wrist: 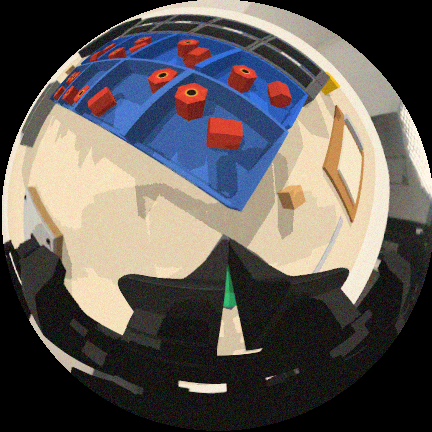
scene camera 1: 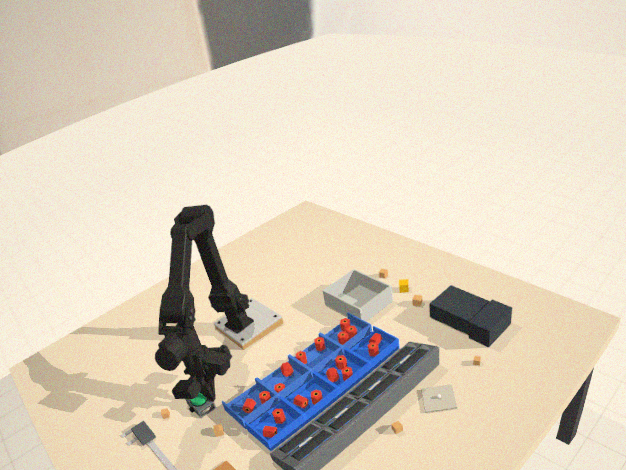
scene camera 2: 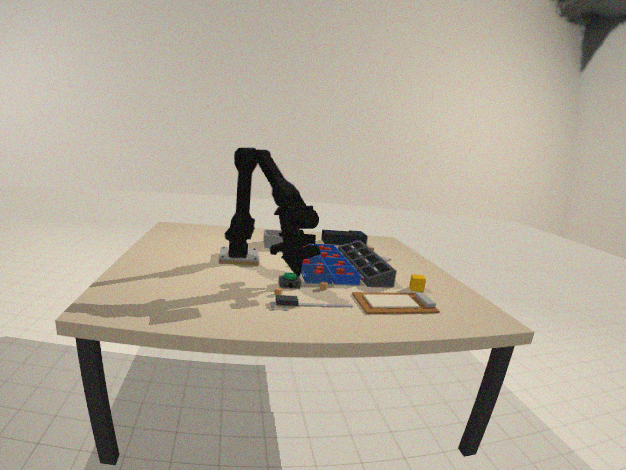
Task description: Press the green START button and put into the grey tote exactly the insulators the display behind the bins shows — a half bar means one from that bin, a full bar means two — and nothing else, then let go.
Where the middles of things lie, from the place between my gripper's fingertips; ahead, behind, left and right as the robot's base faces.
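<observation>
There's a grey tote [scene camera 1: 363,296] 520 mm to the left of my hand and 30 mm ahead of it. The black box [scene camera 1: 484,321] is 350 mm ahead of my hand and 600 mm to the left of it. As for the grey plate [scene camera 1: 447,401], it's 330 mm to the left of my hand, 430 mm ahead of it and 20 mm below it. And the dark display [scene camera 2: 385,279] sits 200 mm to the left of my hand, 300 mm ahead of it.
</observation>
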